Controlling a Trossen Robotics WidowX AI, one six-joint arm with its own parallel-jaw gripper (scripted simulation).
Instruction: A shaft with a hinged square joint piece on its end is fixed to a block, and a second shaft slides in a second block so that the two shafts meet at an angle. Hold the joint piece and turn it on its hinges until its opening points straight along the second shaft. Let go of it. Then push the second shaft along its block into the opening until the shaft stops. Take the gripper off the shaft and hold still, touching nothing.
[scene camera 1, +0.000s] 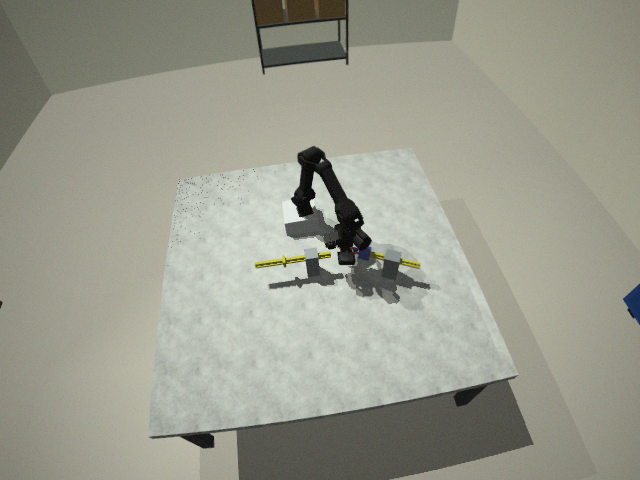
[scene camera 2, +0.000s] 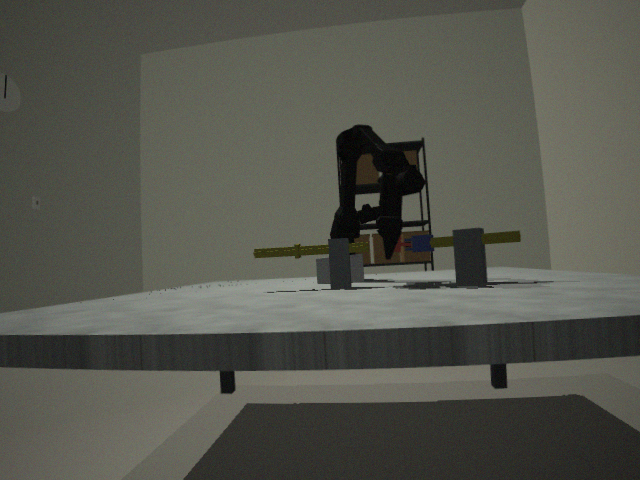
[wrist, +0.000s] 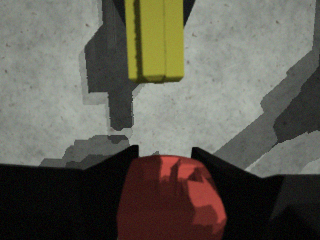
Path:
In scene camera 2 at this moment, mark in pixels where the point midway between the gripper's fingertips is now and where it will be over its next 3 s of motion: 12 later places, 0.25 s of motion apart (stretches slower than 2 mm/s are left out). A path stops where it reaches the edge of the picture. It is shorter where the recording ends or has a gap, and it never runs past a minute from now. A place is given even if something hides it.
The gripper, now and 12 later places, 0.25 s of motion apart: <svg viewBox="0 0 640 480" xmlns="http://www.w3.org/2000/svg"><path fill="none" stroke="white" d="M388 259L388 259L389 261L389 261L389 261L389 253L388 248L389 241L389 232L388 224L388 216L387 207L386 201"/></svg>

